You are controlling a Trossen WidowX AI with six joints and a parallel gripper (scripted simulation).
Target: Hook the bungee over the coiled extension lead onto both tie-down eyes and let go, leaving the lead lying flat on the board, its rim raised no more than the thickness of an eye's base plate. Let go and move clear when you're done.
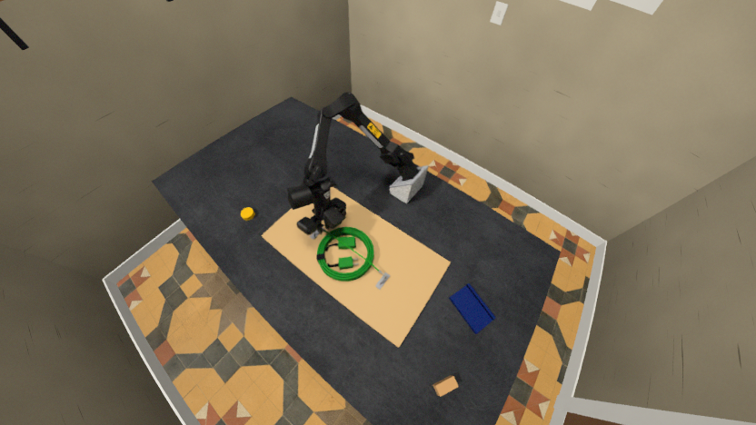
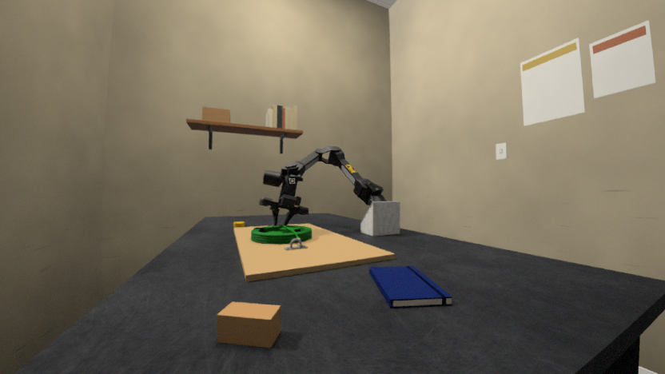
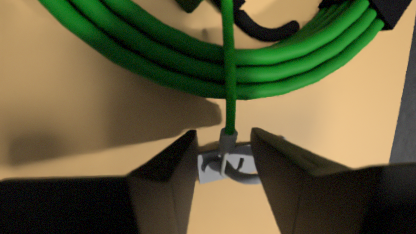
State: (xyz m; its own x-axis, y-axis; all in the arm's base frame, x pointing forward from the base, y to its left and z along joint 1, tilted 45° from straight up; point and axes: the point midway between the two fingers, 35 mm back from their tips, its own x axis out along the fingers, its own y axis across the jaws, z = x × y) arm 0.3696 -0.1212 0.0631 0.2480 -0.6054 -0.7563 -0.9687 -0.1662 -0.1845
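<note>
My hand is 2 cm short of the extension lead, 12 cm to the right of it and 3 cm above it. Also, from my hand: tan block: 16 cm ahead, 62 cm to the left, 4 cm below; yellow puck: 14 cm ahead, 30 cm to the right, 5 cm below.
</note>
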